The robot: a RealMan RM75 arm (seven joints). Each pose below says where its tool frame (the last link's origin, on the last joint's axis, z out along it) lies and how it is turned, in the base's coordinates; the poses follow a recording.
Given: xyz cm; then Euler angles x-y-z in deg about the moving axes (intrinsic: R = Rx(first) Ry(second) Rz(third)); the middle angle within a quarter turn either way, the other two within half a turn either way.
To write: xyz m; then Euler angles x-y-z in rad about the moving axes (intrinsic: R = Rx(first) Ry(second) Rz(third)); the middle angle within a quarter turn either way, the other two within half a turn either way. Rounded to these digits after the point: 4 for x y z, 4 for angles.
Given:
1: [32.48 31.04 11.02 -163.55 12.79 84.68]
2: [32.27 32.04 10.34 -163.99 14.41 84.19]
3: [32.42 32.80 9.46 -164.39 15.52 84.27]
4: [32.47 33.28 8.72 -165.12 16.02 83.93]
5: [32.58 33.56 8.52 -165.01 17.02 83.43]
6: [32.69 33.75 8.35 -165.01 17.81 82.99]
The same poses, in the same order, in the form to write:
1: [0.3248 0.3104 0.1102 -2.8545 0.2232 1.4779]
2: [0.3227 0.3204 0.1034 -2.8622 0.2515 1.4694]
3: [0.3242 0.3280 0.0946 -2.8691 0.2709 1.4708]
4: [0.3247 0.3328 0.0872 -2.8819 0.2796 1.4649]
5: [0.3258 0.3356 0.0852 -2.8800 0.2971 1.4561]
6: [0.3269 0.3375 0.0835 -2.8800 0.3108 1.4484]
